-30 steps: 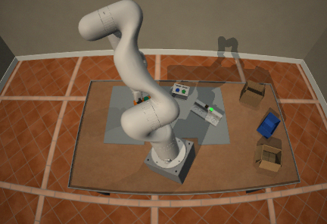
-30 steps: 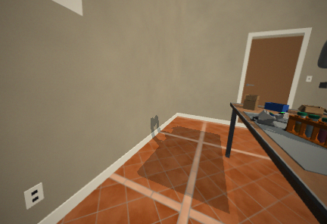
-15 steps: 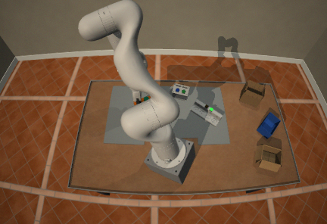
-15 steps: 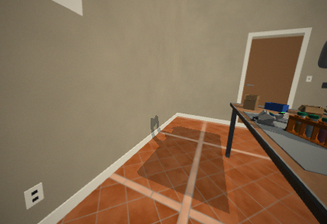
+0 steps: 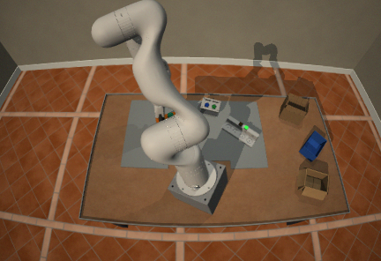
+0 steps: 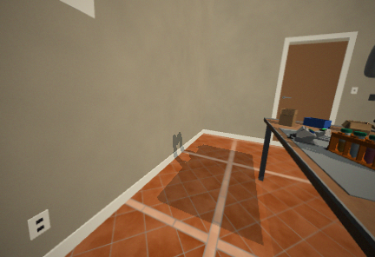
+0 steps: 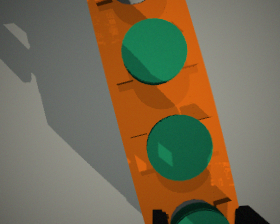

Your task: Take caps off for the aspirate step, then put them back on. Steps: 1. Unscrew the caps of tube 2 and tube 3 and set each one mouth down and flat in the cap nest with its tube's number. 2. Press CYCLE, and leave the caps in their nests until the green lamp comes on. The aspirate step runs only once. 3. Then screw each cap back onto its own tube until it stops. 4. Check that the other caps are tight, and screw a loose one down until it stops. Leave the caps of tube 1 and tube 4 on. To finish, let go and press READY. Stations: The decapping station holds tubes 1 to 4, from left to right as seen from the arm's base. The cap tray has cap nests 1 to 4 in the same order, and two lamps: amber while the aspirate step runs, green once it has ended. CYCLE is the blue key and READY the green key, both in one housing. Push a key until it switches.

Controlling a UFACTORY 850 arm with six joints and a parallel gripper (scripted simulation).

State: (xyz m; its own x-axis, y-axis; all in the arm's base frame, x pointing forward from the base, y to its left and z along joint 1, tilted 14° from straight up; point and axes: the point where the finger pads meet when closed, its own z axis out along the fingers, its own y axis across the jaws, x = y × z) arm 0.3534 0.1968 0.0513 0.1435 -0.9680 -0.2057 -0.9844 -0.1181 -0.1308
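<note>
The green ready key is 30 cm to the right of my hand, 13 cm ahead of it and 6 cm below it. The rest, counted from my hand: blue bin 94 cm to the right, 11 cm below, 11 cm behind; then blue cycle key 26 cm to the right, 14 cm ahead, 6 cm below; then key housing 28 cm to the right, 15 cm ahead, 8 cm below.
</note>
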